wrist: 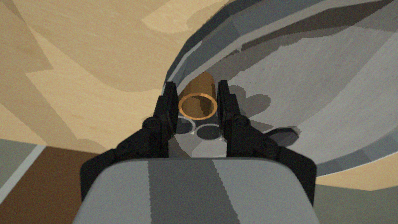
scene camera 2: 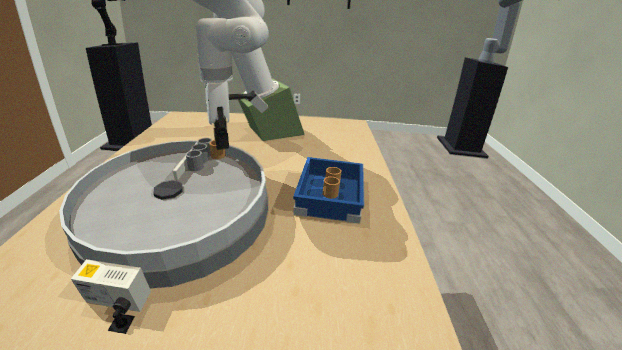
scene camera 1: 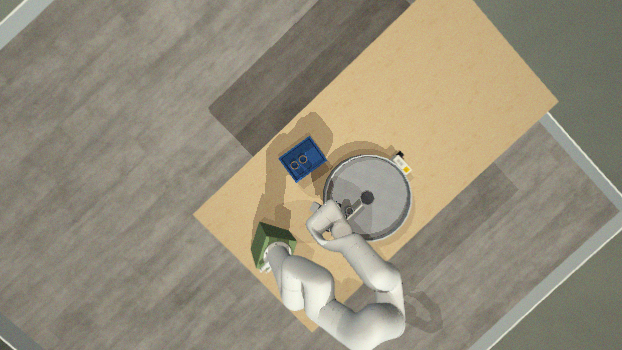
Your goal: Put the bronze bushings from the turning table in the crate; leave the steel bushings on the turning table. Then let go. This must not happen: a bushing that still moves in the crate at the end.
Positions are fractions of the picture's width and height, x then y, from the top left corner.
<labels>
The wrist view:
my gripper: 0.50,0.41
bronze bushing: 0.50,0.45
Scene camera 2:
my gripper: 0.36,0.42
grey turning table: 0.19,0.60
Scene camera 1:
grey turning table: 0.61,0.53
</labels>
